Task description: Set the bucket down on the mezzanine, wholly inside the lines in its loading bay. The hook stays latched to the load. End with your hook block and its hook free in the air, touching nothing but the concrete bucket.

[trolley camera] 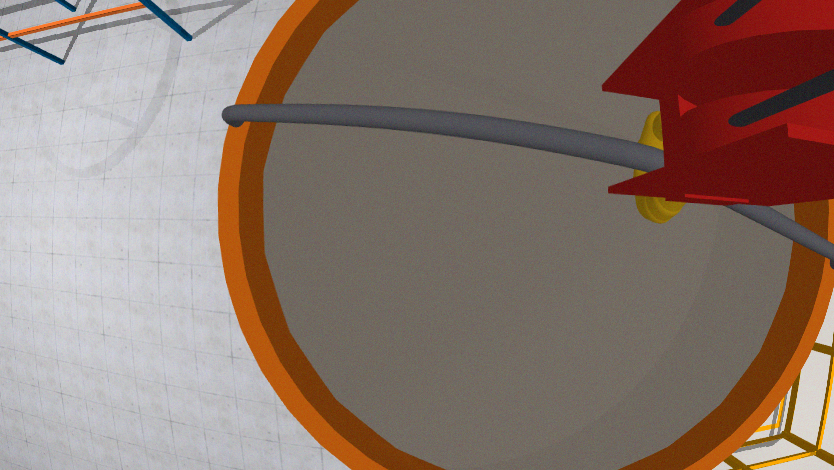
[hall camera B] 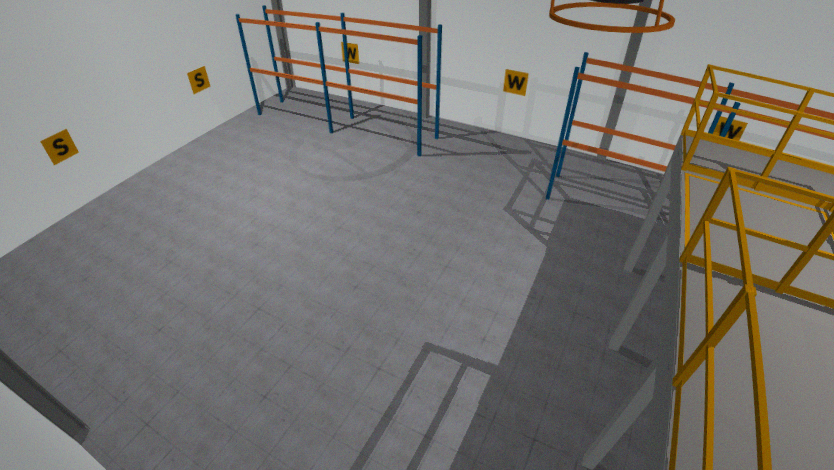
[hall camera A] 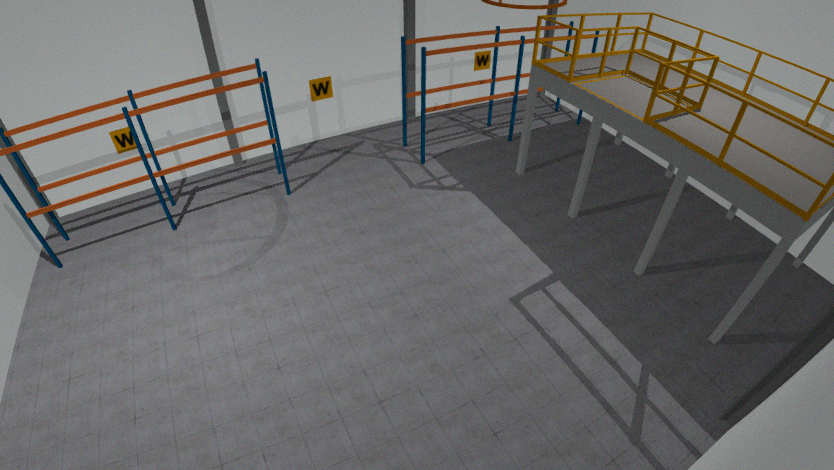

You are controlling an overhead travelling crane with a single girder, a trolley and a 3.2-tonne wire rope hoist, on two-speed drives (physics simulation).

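Note:
The orange concrete bucket [hall camera A: 524, 5] [hall camera B: 612, 28] [trolley camera: 228, 233] hangs high; its base ring shows at the top edge of both hall views. In the trolley view its open top, full of grey material, fills much of the frame. My yellow hook [trolley camera: 658, 210] is shut on the bucket's grey bail [trolley camera: 437, 120], partly hidden under the red hook block [trolley camera: 729, 175]. The mezzanine [hall camera A: 641, 141] [hall camera B: 805, 379] stands at the right, and its edge shows past the bucket's lower right in the trolley view. Thin yellow lines [hall camera A: 609, 102] [trolley camera: 767, 429] show on its deck, partly hidden.
Yellow railings [hall camera A: 734, 134] [hall camera B: 709, 338] [trolley camera: 787, 408] run around the mezzanine, with an inner railing beside the lined area. Blue and orange racks [hall camera A: 129, 99] [hall camera B: 419, 93] stand along the W wall; another rack [hall camera A: 423, 105] [hall camera B: 563, 128] stands near the mezzanine's far end.

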